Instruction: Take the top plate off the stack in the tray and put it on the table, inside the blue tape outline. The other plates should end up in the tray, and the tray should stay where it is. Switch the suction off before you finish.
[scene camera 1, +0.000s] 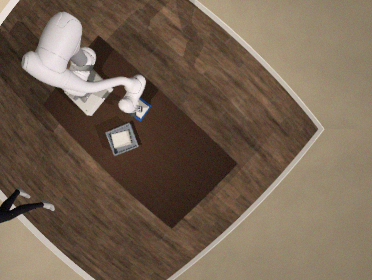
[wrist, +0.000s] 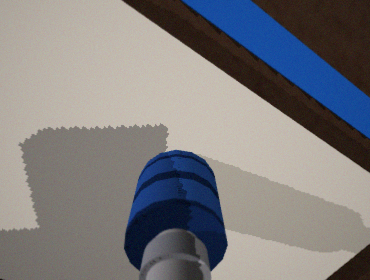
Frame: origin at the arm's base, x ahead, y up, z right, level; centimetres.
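Seen in the pictures: hand, tool point: (wrist: 177, 172).
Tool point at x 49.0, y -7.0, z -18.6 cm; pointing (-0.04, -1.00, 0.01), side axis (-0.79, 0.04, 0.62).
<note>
A point is followed by its place in that frame.
My suction cup (scene camera 1: 139, 108) @(z -18.6, x 49.0, y -7.0 cm) (wrist: 177, 156) is blue, ribbed and pressed on the top face of a cream plate (scene camera 1: 144, 110) @(z -22.5, x 54.9, y -6.3 cm) (wrist: 75, 75) @(z -17.3, x 53.9, y -6.2 cm), which it holds. The plate is over the area inside the blue tape outline (scene camera 1: 141, 119) @(z -14.5, x 57.9, y -7.7 cm) (wrist: 280, 49) @(z -12.1, x 48.6, y -7.7 cm). In the wrist view a dark strip of table separates the plate's edge from the tape. Whether the plate touches the table is hard to tell. The grey tray (scene camera 1: 134, 134) @(z 0.0, x 62.1, y -7.5 cm) stands apart from the outline, with cream plates (scene camera 1: 120, 139) @(z 11.9, x 55.7, y -5.6 cm) in it; how many is not visible.
The arm's base (scene camera 1: 91, 105) @(z 6.3, x 15.6, y -0.6 cm) is at the upper left of the dark brown table (scene camera 1: 175, 175) @(z 2.7, x 115.1, y -7.8 cm). The forearm passes above the table's upper part, beside the tape outline. Part of a dark-clothed figure (scene camera 1: 20, 209) shows at the lower left, on the wooden floor.
</note>
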